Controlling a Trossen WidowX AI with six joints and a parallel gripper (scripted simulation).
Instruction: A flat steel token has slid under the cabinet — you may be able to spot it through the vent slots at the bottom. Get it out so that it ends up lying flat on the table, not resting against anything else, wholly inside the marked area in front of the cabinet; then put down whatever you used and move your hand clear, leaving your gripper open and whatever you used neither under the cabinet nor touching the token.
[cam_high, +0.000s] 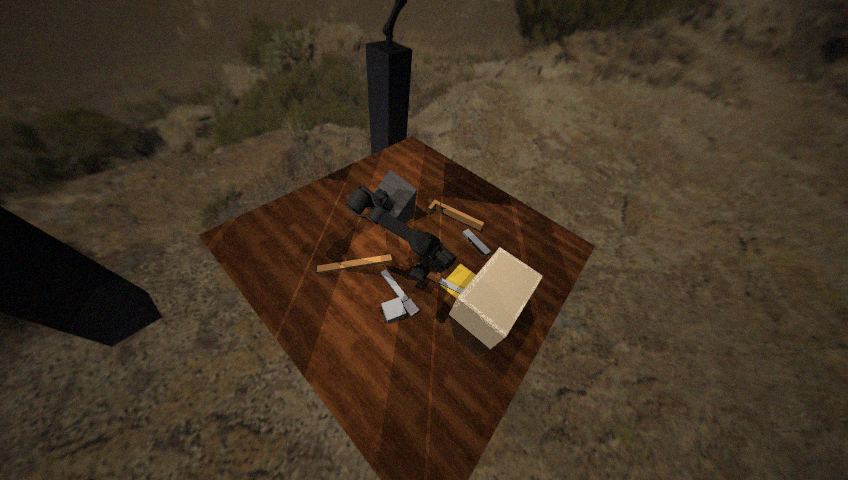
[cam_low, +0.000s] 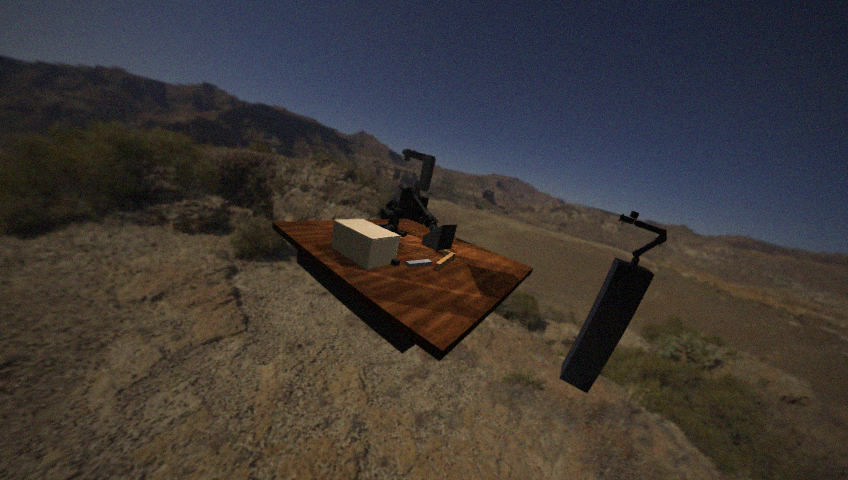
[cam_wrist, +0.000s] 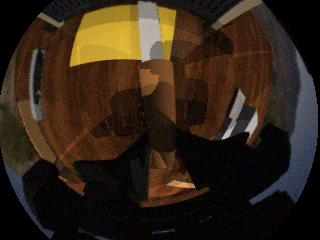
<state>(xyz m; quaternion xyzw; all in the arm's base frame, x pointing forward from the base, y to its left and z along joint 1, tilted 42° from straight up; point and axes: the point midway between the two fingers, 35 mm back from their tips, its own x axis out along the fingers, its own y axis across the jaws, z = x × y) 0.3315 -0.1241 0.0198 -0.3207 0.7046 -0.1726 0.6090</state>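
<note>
Now: the grey scraper 140 mm to the right of my gripper tip and 10 mm ahead of it. The rest, counted from my gripper tip: steel token: 280 mm ahead, 110 mm to the left; then wooden stick: 230 mm behind, 170 mm to the right; then grey block: 210 mm to the right, 30 mm ahead, 10 mm above.
</note>
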